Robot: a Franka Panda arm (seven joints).
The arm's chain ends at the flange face. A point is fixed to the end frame.
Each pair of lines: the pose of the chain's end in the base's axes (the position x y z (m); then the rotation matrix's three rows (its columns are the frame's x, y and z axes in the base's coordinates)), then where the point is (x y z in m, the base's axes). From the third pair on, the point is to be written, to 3 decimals.
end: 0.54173 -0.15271 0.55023; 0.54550 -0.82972 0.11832; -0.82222 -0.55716 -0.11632; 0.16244 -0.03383 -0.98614
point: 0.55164 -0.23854 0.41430
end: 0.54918 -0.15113 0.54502; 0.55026 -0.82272 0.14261; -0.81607 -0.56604 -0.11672; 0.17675 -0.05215 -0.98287
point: 0.56318 -0.23708 0.40953
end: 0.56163 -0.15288 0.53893; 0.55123 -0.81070 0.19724; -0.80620 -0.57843 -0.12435; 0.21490 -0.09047 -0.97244
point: 0.584 -0.240 0.405
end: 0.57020 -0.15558 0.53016; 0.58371 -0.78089 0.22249; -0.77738 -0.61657 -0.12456; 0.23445 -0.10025 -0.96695
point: 0.599 -0.243 0.398
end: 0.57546 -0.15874 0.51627; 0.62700 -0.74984 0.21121; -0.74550 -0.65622 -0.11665; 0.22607 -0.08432 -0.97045
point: 0.607 -0.245 0.384
